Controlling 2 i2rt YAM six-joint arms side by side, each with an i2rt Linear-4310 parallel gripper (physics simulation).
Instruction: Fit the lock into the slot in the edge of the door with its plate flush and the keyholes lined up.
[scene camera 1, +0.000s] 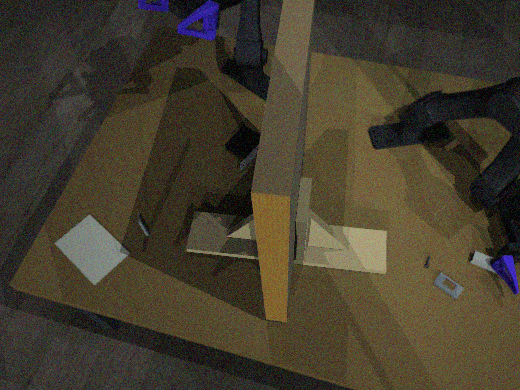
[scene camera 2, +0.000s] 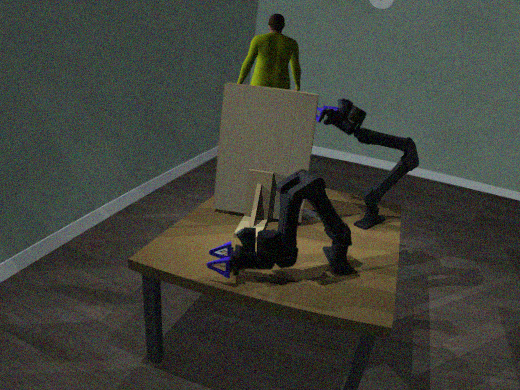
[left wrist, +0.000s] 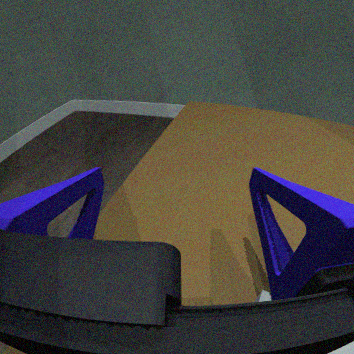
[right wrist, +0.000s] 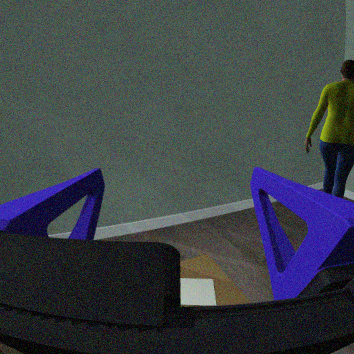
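Observation:
The door stands upright, held by pale wooden feet; no slot can be made out. In scene camera 1 a pale block, perhaps the lock, lies at the right, partly behind a left finger. A grey plate with a rectangular opening lies below it. I cannot tell whether either is the lock. My left gripper is open, low over the table, with a pale corner beside its right-hand finger. My right gripper is open and empty, high beyond the door.
A white square lies on the table. A thin grey piece lies near it. A small dark piece lies left of the pale block. A person stands behind the table.

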